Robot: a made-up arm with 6 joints.
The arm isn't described. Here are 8 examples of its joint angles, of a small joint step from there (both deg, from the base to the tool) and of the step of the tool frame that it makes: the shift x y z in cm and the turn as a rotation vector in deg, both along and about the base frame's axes.
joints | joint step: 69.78 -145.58 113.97 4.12 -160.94 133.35 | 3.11 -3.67 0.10 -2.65 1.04 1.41
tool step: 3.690 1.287 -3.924 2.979 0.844 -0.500
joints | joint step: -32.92 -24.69 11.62 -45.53 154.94 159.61 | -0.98 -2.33 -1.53 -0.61 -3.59 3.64
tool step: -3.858 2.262 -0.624 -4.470 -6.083 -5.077
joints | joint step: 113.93 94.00 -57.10 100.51 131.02 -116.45 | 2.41 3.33 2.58 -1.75 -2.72 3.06
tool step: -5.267 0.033 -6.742 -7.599 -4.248 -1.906
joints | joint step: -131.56 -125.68 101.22 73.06 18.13 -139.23 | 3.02 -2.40 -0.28 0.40 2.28 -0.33
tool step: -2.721 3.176 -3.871 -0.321 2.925 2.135
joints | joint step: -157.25 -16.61 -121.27 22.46 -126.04 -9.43 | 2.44 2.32 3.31 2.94 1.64 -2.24
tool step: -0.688 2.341 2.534 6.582 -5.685 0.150
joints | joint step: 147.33 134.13 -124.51 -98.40 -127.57 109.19 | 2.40 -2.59 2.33 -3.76 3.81 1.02
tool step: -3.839 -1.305 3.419 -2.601 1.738 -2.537
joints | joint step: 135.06 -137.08 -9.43 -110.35 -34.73 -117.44 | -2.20 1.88 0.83 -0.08 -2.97 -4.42
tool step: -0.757 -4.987 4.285 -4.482 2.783 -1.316
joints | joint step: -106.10 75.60 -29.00 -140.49 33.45 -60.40 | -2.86 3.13 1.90 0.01 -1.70 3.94
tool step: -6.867 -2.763 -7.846 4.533 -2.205 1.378
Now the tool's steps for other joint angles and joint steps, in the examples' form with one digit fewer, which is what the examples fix.
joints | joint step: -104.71 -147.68 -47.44 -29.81 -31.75 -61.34 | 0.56 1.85 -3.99 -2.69 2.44 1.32
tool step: 0.10 0.95 1.65 0.56 0.99 1.86
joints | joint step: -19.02 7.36 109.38 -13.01 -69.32 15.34 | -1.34 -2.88 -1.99 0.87 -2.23 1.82
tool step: -3.57 -0.26 5.10 -0.14 -7.04 0.02
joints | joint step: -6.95 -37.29 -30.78 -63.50 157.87 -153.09 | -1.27 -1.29 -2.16 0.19 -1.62 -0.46
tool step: -2.40 1.70 -2.35 -1.62 -3.83 -2.49
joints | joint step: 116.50 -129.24 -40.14 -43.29 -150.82 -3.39 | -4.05 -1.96 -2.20 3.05 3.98 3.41
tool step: -6.57 3.43 -2.89 0.57 -1.21 -3.98
